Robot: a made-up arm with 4 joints.
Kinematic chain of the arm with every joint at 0, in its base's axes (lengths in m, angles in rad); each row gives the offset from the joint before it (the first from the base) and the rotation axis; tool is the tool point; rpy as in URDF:
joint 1: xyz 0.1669 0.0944 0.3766 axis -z
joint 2: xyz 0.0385 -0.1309 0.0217 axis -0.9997 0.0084 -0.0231
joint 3: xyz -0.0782 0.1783 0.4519 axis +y
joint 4: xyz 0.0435 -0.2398 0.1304 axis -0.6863 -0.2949 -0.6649
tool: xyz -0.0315 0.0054 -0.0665 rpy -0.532 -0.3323 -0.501
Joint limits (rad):
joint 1: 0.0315..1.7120
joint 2: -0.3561..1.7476
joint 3: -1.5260..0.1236
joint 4: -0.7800..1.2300
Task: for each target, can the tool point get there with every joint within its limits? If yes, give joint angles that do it. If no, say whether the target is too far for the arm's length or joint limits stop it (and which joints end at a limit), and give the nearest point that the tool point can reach.
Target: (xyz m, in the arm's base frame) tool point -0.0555 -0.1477 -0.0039
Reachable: no: joint limits stop it (at a limit: joint 1, joint 2, joint 3, joint 4) | nearest point 0.0726 0.4202 0.3619 | short by 0.688 m
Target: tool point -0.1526 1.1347 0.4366
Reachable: no: too far | nearest point 0.1201 0.4938 0.4176 | short by 0.697 m
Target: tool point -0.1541 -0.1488 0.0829
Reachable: no: joint limits stop it (at a limit: joint 1, joint 2, joint 3, joint 4) | nearest point 0.0726 0.4202 0.3619 | short by 0.673 m
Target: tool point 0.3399 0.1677 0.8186
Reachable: yes | joints 1.4265 0.7311 -0.2348 -0.3601
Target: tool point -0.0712 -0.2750 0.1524
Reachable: no: joint limits stop it (at a limit: joint 2, joint 3, joint 4) | nearest point -0.0239 -0.2016 0.8011 | short by 0.655 m
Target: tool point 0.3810 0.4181 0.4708
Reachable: yes | joints 0.6622 1.5320 -0.2233 -0.1199
